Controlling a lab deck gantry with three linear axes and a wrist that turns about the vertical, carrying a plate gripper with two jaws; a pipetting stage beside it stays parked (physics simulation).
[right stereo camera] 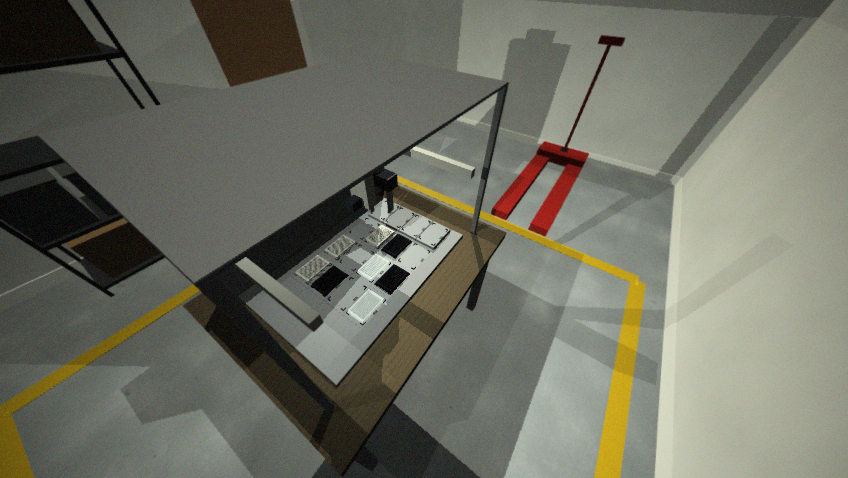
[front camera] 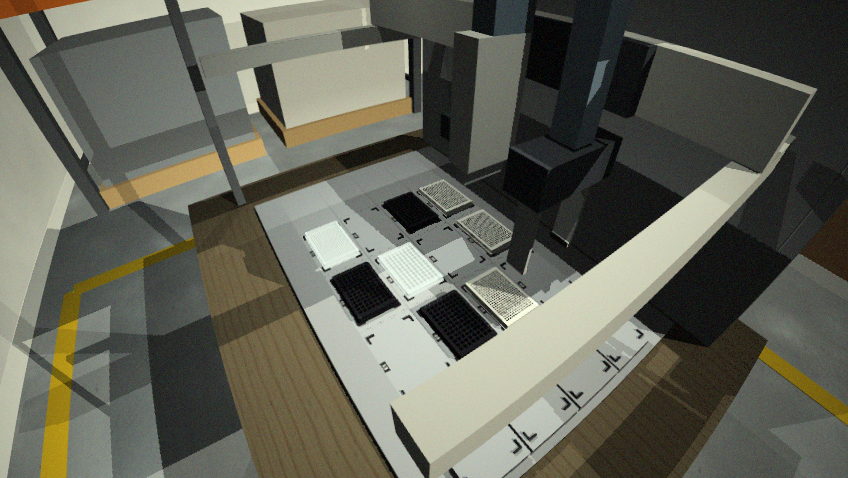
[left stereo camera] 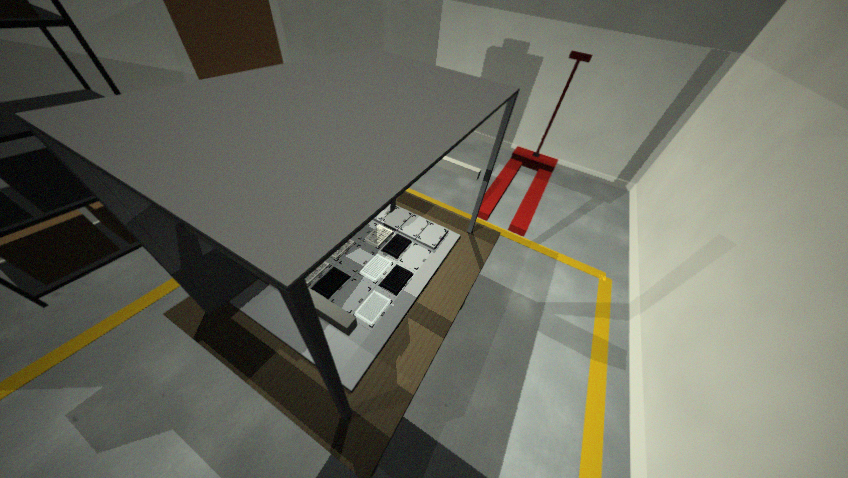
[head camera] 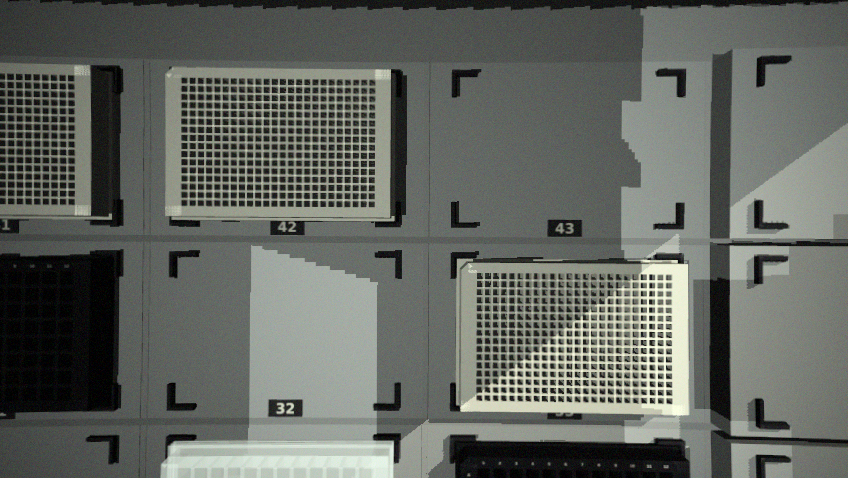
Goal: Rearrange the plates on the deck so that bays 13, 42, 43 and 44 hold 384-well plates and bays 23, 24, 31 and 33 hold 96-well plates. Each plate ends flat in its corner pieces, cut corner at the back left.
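Frame: origin at the robot's base, x ahead, y left, z up, level; centimetres.
Where they show: gripper, fingertip midpoint: [right stereo camera: 382, 206] [front camera: 538, 253]; robot's base, origin of the base link: [right stereo camera: 363, 324] [front camera: 304, 237] [left stereo camera: 371, 326].
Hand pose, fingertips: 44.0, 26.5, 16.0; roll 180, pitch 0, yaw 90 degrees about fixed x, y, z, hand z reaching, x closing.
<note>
Things, the pixels of their centre, and the offset from my fingertips, as dx, dy, dz. "spot": a spot on its surface instead.
- bay 41, surface spot: [head camera: 38, 139] [front camera: 453, 200] spot: -34.2, +9.9, -14.5
- bay 42, surface spot: [head camera: 277, 142] [front camera: 486, 228] spot: -21.3, +9.9, -14.5
- bay 33, surface spot: [head camera: 574, 338] [front camera: 501, 294] spot: -4.8, -0.8, -14.5
- bay 31, surface spot: [head camera: 41, 338] [front camera: 418, 216] spot: -33.9, -0.9, -14.5
- bay 12, surface spot: [front camera: 364, 292] spot: -20.2, -22.5, -14.7
- bay 23, surface spot: [head camera: 573, 466] spot: -4.8, -7.8, -14.5
- white 96-well plate, body centre: [front camera: 409, 268] [left stereo camera: 376, 267] [right stereo camera: 373, 266] -21.2, -11.5, -15.2
- white 384-well plate, body centre: [front camera: 331, 243] [left stereo camera: 373, 307] [right stereo camera: 366, 305] -37.6, -22.2, -15.2
- raised bay column, surface spot: [head camera: 789, 338] spot: +6.7, -0.6, -14.5
My gripper [front camera: 541, 258] is open and empty, its jaws apart above the back of the deck near bay 43. Cream 384-well plates stand in bay 41 [front camera: 445, 197] [head camera: 38, 139], bay 42 [front camera: 485, 231] [head camera: 277, 142] and bay 33 [front camera: 501, 295] [head camera: 574, 338]. Black 96-well plates stand in bay 31 [front camera: 410, 211] [head camera: 41, 338], bay 12 [front camera: 364, 292] and bay 23 [front camera: 457, 323] [head camera: 573, 466]. A white 96-well plate [front camera: 410, 268] [head camera: 279, 466] is in bay 22, and a white 384-well plate [front camera: 332, 244] in bay 11. Bays 43, 32 and 13 hold no plate. The jaws do not show in the head view.
A pale beam [front camera: 570, 314] crosses over the right of the deck and hides part of it in the front view. The pipetting stage [front camera: 489, 100] stands left of the gripper. A raised bay column [head camera: 789, 338] lies right of bays 43 and 33.
</note>
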